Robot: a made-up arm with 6 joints. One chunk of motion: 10 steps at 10 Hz.
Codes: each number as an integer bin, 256 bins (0 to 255) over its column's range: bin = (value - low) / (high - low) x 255, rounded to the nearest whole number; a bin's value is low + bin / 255 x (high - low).
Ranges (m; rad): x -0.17..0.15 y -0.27..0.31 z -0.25..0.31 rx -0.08..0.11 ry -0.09..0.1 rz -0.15..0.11
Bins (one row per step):
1: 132 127 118 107 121 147
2: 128 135 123 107 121 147
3: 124 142 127 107 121 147
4: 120 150 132 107 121 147
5: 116 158 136 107 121 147
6: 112 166 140 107 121 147
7: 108 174 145 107 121 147
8: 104 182 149 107 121 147
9: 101 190 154 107 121 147
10: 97 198 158 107 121 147
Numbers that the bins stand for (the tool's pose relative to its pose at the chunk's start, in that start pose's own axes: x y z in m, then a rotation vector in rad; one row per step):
1: -0.0044 0.0189 0.0091 -0.0003 0.0002 -0.0001
2: -0.0094 0.0371 0.0201 -0.0003 0.0002 -0.0001
3: -0.0144 0.0530 0.0289 -0.0003 0.0002 -0.0001
4: -0.0194 0.0712 0.0399 -0.0003 0.0002 -0.0001
5: -0.0244 0.0894 0.0487 -0.0003 0.0002 -0.0001
6: -0.0295 0.1076 0.0575 -0.0003 0.0002 -0.0001
7: -0.0345 0.1258 0.0684 -0.0003 0.0002 -0.0001
8: -0.0395 0.1440 0.0772 -0.0003 0.0002 -0.0001
9: -0.0433 0.1622 0.0882 -0.0003 0.0002 -0.0001
10: -0.0483 0.1804 0.0970 -0.0003 0.0002 -0.0001

